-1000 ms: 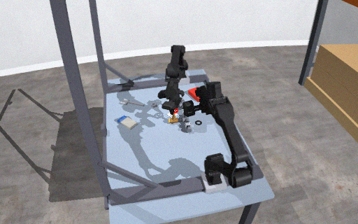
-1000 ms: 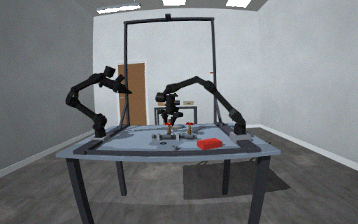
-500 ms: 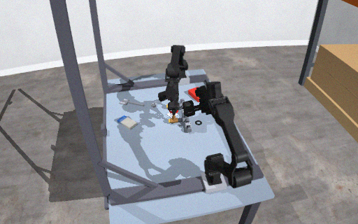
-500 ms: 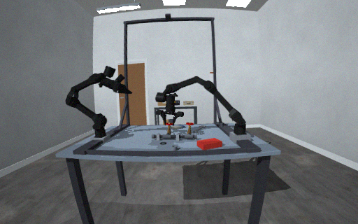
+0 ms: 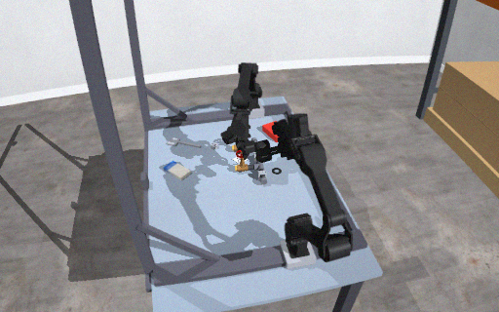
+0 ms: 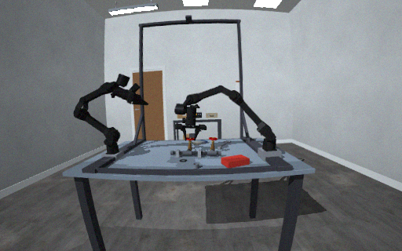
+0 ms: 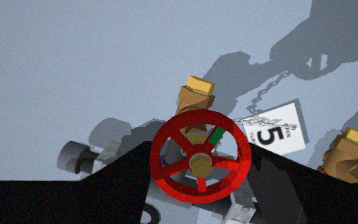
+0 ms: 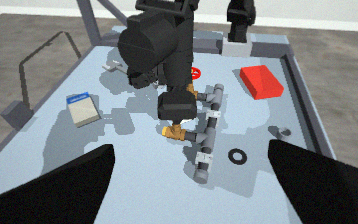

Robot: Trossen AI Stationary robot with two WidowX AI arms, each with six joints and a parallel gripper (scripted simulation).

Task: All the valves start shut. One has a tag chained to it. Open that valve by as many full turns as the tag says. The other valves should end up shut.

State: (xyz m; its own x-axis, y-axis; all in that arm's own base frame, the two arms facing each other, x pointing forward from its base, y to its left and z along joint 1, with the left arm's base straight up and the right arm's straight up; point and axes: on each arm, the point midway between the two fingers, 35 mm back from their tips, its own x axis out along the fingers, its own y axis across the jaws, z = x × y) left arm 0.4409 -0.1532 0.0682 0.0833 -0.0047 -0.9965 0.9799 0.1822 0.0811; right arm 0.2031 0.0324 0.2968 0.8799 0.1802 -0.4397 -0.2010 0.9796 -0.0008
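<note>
My left gripper is now 8 cm to the right of the white tag and 11 cm above it. The rest, counted from my left hand: small grey fitting 25 cm ahead, 5 cm to the left, 11 cm below; then blue-and-beige box 28 cm behind, 4 cm to the left, 11 cm below; then black ring 14 cm ahead, 3 cm to the right, 11 cm below.
</note>
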